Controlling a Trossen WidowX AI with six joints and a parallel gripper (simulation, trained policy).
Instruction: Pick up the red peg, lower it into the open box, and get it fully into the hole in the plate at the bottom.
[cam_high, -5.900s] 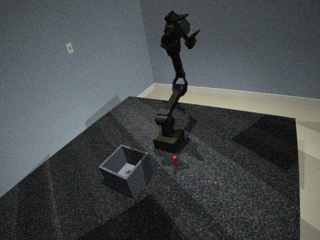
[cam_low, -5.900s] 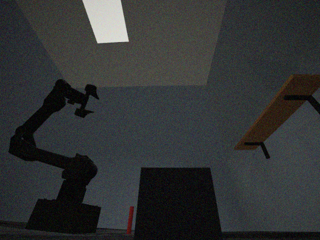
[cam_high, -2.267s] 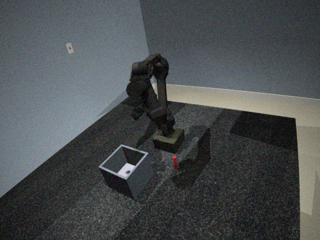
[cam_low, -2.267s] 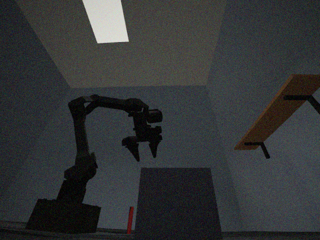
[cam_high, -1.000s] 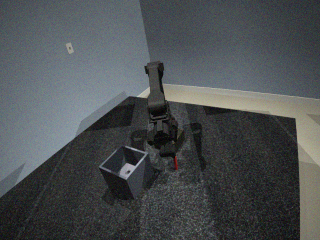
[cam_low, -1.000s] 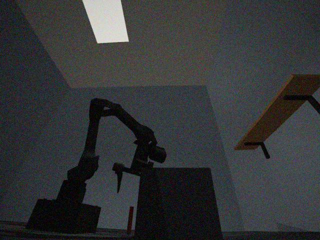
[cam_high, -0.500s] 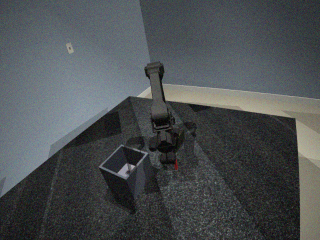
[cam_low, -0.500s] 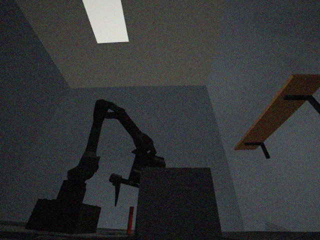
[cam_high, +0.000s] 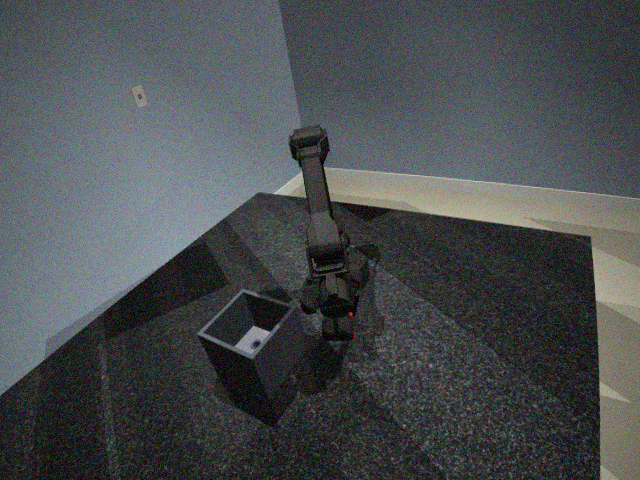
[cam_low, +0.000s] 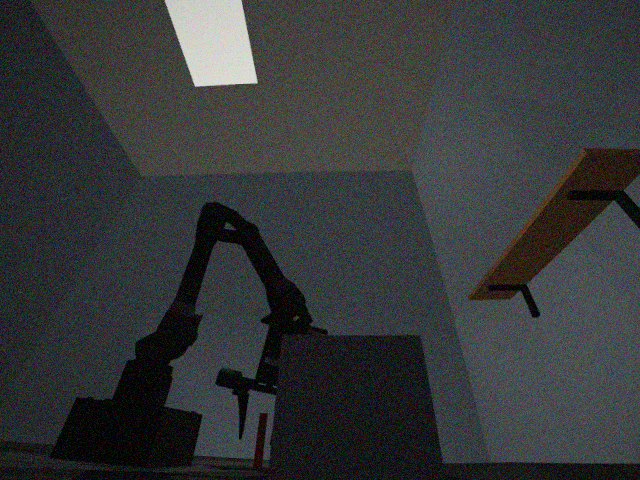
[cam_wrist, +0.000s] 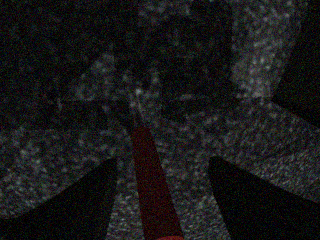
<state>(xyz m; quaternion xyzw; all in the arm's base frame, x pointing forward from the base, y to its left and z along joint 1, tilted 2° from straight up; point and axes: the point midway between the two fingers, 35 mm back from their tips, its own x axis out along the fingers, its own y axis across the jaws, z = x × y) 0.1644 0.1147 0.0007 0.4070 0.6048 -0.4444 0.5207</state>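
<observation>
The red peg is 1 cm ahead of my gripper tip. Round my gripper tip: pale plate (15 cm ahead, 17 cm to the right, 1 cm above).
</observation>
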